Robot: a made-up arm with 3 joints. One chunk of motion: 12 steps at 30 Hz.
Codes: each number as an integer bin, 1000 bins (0 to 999) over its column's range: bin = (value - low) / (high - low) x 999, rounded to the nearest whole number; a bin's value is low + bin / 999 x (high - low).
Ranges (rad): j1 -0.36..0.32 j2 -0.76..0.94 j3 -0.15..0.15
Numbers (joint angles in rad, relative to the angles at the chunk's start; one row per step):
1: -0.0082 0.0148 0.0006
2: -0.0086 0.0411 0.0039
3: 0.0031 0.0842 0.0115
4: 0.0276 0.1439 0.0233
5: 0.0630 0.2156 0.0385
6: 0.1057 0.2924 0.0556
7: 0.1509 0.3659 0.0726
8: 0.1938 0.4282 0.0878
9: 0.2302 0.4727 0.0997
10: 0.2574 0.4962 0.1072
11: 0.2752 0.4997 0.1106
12: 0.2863 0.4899 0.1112
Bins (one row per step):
1: 517 455 501
2: 516 471 512
3: 533 496 538
4: 569 531 577
5: 621 573 628
6: 684 618 685
7: 751 662 741
8: 814 698 792
9: 867 724 832
10: 907 738 856
11: 933 740 868
12: 949 735 870

